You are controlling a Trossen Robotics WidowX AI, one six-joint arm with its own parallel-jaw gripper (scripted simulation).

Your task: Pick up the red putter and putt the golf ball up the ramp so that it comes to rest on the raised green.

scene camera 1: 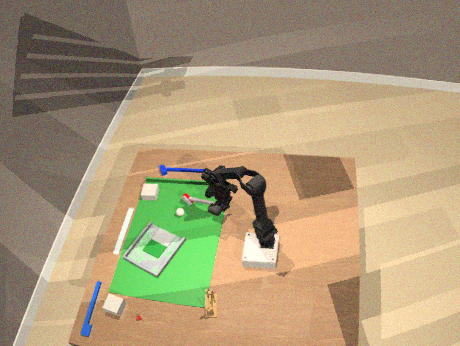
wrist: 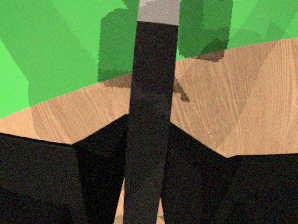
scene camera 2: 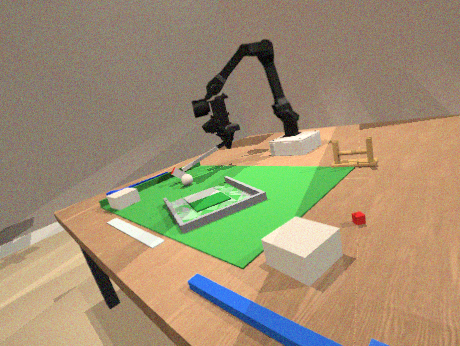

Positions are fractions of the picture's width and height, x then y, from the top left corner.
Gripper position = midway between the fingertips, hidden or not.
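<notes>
A ramp (scene camera 2: 0.44, 0.58) stands in the scene, visible in scene camera 1 too (scene camera 1: 0.35, 0.72). There is also a green mat (scene camera 1: 0.40, 0.81), and the wrist view (wrist: 0.18, 0.24) shows it as well. A red putter is held by the gripper (scene camera 2: 0.50, 0.43), which can likewise be seen in the wrist view (wrist: 0.48, 0.55).
</notes>
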